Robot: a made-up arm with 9 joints.
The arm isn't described. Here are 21 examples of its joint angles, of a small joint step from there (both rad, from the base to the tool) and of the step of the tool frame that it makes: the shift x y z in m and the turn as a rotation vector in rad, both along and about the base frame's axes.
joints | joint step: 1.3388 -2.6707 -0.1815 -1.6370 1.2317 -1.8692 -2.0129 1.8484 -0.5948 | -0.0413 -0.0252 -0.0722 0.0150 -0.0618 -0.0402 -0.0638 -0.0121 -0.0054
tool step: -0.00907 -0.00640 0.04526 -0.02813 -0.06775 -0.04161
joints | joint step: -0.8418 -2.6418 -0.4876 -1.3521 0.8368 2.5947 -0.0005 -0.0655 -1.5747 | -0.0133 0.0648 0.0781 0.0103 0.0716 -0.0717 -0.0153 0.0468 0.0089
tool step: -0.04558 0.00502 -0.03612 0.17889 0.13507 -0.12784
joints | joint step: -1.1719 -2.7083 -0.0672 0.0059 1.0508 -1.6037 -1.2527 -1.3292 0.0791 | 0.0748 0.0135 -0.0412 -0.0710 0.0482 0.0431 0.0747 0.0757 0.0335
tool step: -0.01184 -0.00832 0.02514 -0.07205 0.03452 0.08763
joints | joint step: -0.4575 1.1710 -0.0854 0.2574 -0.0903 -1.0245 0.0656 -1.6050 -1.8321 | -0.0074 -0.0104 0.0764 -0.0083 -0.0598 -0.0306 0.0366 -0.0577 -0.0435
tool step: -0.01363 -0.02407 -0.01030 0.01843 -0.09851 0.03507
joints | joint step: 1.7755 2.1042 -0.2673 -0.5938 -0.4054 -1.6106 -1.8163 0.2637 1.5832 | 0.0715 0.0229 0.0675 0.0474 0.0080 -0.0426 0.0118 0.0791 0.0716
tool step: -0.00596 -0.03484 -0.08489 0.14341 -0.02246 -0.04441
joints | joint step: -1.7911 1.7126 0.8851 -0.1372 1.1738 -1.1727 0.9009 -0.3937 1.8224 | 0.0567 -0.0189 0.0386 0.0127 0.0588 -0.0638 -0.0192 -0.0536 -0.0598
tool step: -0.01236 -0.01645 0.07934 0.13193 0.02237 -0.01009
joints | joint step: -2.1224 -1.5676 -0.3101 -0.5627 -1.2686 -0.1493 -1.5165 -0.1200 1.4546 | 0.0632 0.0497 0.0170 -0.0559 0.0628 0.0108 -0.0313 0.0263 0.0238
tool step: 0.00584 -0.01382 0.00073 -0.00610 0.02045 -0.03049
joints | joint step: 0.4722 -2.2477 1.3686 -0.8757 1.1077 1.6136 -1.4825 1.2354 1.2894 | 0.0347 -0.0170 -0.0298 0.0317 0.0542 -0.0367 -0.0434 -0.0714 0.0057
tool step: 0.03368 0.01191 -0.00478 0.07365 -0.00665 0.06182
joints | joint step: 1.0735 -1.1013 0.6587 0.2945 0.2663 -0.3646 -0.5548 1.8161 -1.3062 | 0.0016 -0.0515 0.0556 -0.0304 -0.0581 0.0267 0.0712 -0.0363 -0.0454
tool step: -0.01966 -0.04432 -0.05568 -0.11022 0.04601 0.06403
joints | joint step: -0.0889 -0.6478 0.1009 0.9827 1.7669 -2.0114 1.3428 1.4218 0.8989 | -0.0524 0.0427 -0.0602 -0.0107 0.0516 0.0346 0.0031 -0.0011 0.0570
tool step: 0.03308 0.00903 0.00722 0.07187 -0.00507 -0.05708
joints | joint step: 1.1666 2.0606 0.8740 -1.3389 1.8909 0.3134 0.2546 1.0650 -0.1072 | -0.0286 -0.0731 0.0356 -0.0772 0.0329 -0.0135 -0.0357 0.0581 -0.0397
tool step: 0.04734 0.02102 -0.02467 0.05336 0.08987 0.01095
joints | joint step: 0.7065 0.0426 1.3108 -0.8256 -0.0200 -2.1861 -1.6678 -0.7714 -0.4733 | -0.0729 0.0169 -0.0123 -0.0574 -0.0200 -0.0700 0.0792 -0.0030 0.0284
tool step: 0.01790 -0.01260 -0.02223 0.08493 0.07114 -0.00264
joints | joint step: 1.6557 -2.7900 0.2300 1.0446 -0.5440 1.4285 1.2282 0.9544 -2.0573 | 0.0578 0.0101 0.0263 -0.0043 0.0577 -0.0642 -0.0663 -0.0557 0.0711
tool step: -0.02315 0.00013 0.00571 0.09636 -0.07568 -0.05699
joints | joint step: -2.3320 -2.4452 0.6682 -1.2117 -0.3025 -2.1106 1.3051 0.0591 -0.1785 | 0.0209 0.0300 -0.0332 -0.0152 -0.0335 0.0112 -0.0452 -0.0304 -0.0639
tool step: -0.00263 -0.01529 0.00740 0.15196 0.02127 0.07488
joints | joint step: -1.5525 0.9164 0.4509 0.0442 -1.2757 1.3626 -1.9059 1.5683 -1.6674 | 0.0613 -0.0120 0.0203 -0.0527 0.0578 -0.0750 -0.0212 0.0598 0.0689
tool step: -0.05132 0.00223 -0.06400 0.11087 -0.12719 -0.02569
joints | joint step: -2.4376 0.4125 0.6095 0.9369 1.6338 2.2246 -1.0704 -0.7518 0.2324 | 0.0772 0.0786 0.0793 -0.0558 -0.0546 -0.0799 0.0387 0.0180 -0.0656
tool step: -0.03493 0.06323 -0.03296 0.16169 0.02051 -0.01210
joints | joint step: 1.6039 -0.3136 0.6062 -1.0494 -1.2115 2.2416 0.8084 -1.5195 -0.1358 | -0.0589 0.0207 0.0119 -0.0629 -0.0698 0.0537 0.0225 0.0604 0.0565
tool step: 0.02970 -0.00998 0.02251 -0.04872 0.04424 0.03390
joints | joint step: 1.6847 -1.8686 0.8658 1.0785 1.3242 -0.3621 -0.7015 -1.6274 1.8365 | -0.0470 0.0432 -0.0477 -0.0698 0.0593 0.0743 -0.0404 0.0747 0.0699
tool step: 0.07721 -0.00527 0.00568 0.07776 0.06674 -0.09105
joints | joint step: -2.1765 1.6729 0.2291 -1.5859 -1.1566 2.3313 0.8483 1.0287 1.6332 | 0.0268 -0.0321 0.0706 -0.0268 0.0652 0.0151 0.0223 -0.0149 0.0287
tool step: 0.00985 0.02730 0.00827 0.03285 -0.02160 0.04329
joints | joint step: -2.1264 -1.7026 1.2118 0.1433 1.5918 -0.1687 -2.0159 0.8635 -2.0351 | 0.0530 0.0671 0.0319 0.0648 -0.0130 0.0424 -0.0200 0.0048 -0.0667
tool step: -0.05068 0.03111 -0.04617 0.10424 -0.05526 -0.13662
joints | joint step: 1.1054 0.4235 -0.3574 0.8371 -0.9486 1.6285 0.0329 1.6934 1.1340 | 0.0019 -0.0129 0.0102 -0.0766 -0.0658 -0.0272 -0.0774 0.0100 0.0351
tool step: -0.03408 -0.00490 -0.04358 0.02124 0.07429 0.00059
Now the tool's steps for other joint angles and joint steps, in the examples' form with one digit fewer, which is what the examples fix.
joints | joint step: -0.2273 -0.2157 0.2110 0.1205 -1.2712 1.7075 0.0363 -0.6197 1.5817 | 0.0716 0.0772 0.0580 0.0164 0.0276 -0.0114 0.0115 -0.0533 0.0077
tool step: 0.0153 -0.0283 -0.0375 0.0827 -0.0422 0.1256
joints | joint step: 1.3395 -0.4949 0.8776 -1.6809 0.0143 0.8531 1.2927 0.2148 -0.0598 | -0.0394 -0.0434 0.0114 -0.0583 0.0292 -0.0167 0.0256 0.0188 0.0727
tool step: -0.0191 -0.0068 -0.0010 0.0004 0.0136 0.0003
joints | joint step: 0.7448 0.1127 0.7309 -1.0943 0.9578 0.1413 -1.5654 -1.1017 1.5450 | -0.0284 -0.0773 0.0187 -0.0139 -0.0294 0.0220 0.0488 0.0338 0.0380
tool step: 0.0244 0.0260 -0.0241 -0.1023 0.0690 -0.0621
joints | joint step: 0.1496 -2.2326 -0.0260 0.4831 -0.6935 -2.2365 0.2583 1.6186 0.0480 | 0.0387 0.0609 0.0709 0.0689 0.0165 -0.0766 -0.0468 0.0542 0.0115
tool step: 0.0121 0.0739 0.0376 0.1627 -0.0901 0.0549
